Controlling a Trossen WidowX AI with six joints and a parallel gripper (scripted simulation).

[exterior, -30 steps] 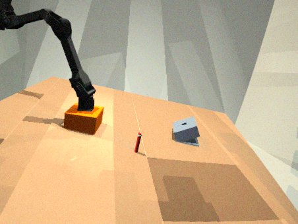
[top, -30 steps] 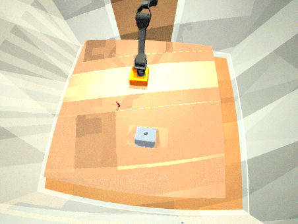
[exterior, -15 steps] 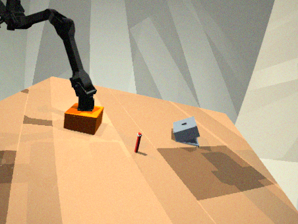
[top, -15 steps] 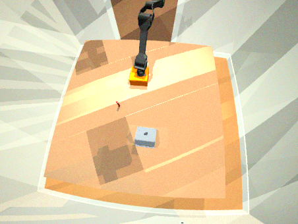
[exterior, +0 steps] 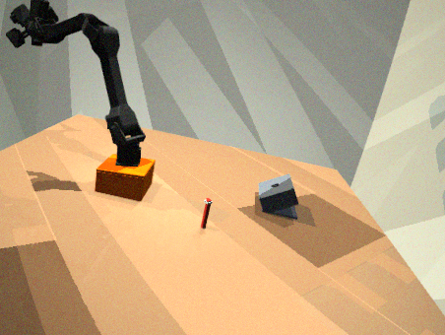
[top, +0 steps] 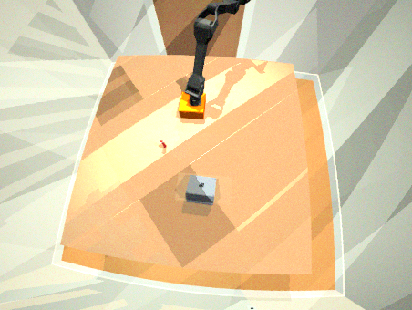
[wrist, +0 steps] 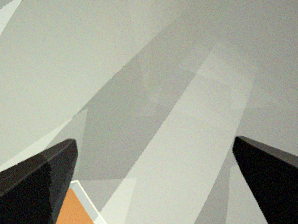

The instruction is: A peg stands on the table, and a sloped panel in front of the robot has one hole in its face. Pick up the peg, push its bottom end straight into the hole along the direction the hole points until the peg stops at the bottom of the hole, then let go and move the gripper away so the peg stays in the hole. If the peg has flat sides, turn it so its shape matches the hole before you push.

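Right now the dark red peg is 680 mm ahead of my gripper tip, 620 mm to the right of it and 350 mm below it. Round my gripper tip: grey sloped panel: 940 mm ahead, 440 mm to the right, 360 mm below.
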